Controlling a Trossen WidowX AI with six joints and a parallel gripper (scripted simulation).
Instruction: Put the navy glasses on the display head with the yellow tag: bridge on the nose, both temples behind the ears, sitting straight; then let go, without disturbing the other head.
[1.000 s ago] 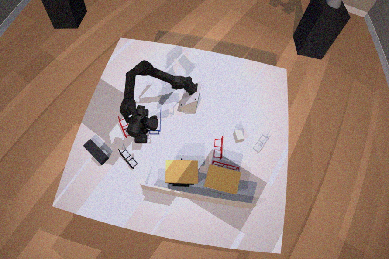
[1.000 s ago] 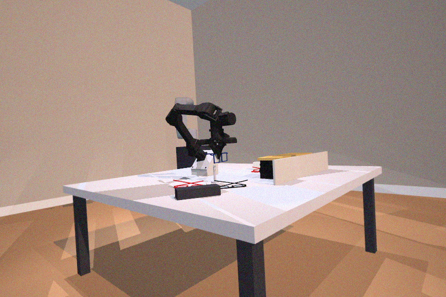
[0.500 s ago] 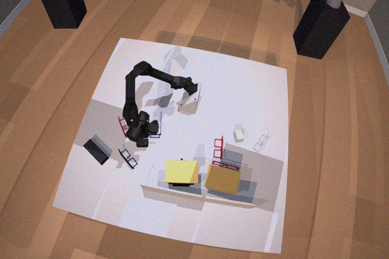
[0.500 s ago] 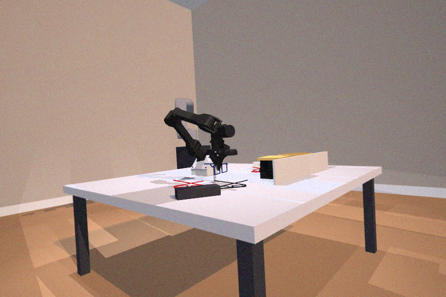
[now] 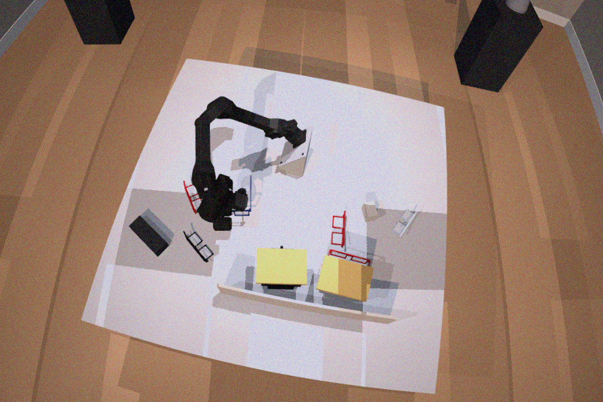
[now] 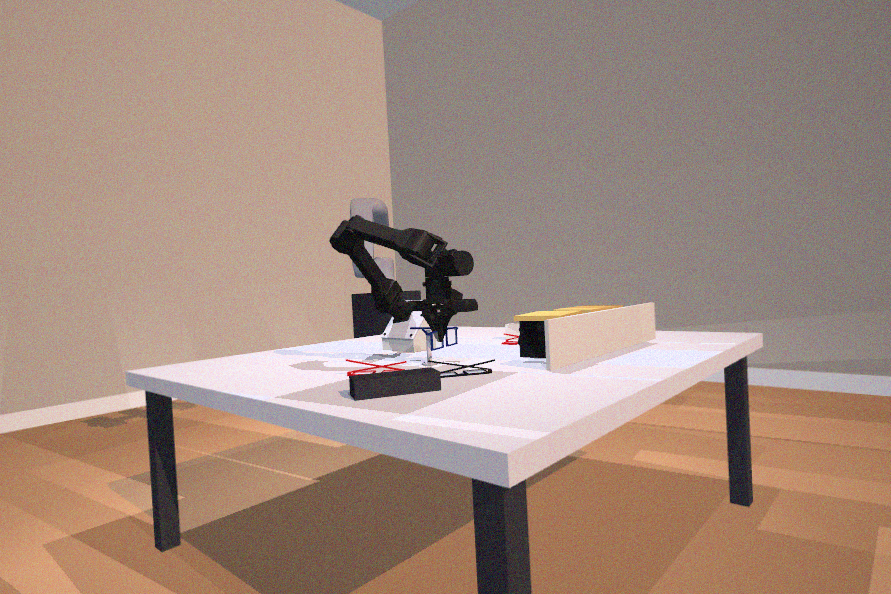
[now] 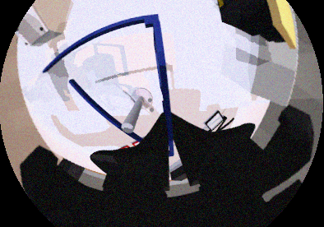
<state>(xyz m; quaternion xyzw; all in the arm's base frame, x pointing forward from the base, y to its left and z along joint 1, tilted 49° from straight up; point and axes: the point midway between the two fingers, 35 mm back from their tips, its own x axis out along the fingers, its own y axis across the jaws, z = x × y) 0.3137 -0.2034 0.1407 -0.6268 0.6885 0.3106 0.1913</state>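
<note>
The thin post is 40 mm behind my gripper tip and 30 mm below it. Round my gripper tip: black box 290 mm to the right, 110 mm ahead, 40 mm below; display head 220 mm to the left, 160 mm ahead; beige board 320 mm to the left, 300 mm ahead.
</note>
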